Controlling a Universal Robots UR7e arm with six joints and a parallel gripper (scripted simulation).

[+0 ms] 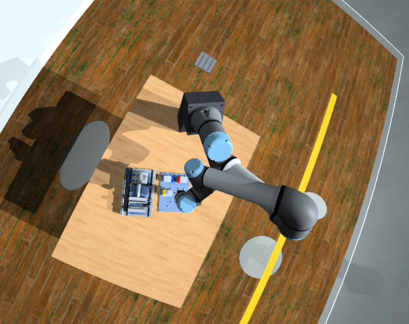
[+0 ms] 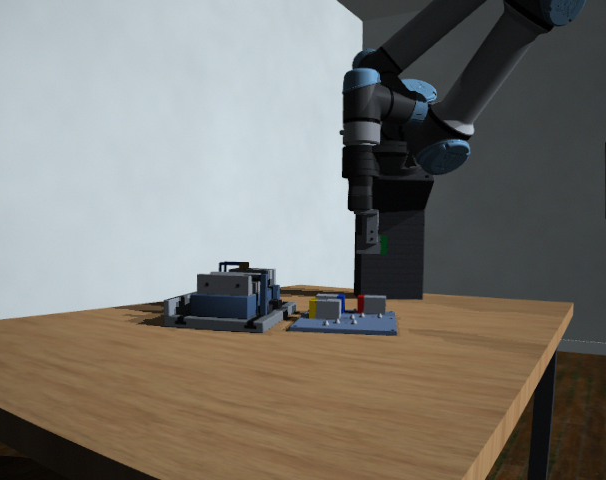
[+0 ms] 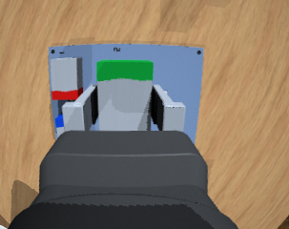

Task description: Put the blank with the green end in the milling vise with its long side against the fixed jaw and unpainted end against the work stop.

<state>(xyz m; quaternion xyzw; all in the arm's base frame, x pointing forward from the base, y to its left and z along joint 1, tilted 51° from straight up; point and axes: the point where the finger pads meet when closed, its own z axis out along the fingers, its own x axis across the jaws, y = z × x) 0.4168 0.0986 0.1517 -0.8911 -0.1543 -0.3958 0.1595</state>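
Now: hand 20 mm above the green-ended blank. The rest, counted from my hand: red-ended blank: 150 mm below, 80 mm behind, 50 mm to the right; then blue plate: 170 mm below, 40 mm to the right, 20 mm ahead; then yellow-ended blank: 150 mm below, 80 mm to the right, 50 mm ahead.
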